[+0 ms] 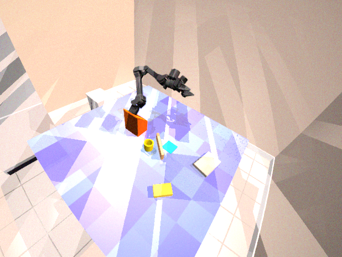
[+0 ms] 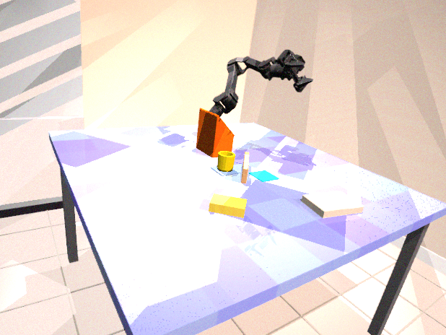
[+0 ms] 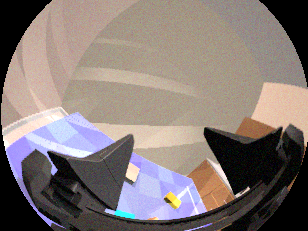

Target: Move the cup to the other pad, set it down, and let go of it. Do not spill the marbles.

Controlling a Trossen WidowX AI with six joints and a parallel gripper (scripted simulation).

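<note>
The yellow cup lies 39 cm below my gripper tip, 27 cm to the right of it and 10 cm behind it. From my gripper tip the other things lie so: pale blue pad (43 cm below, 27 cm to the right, 9 cm behind); then cyan pad (43 cm below, 14 cm to the right, 1 cm ahead); then tan board (41 cm below, 20 cm to the right, 4 cm behind).
</note>
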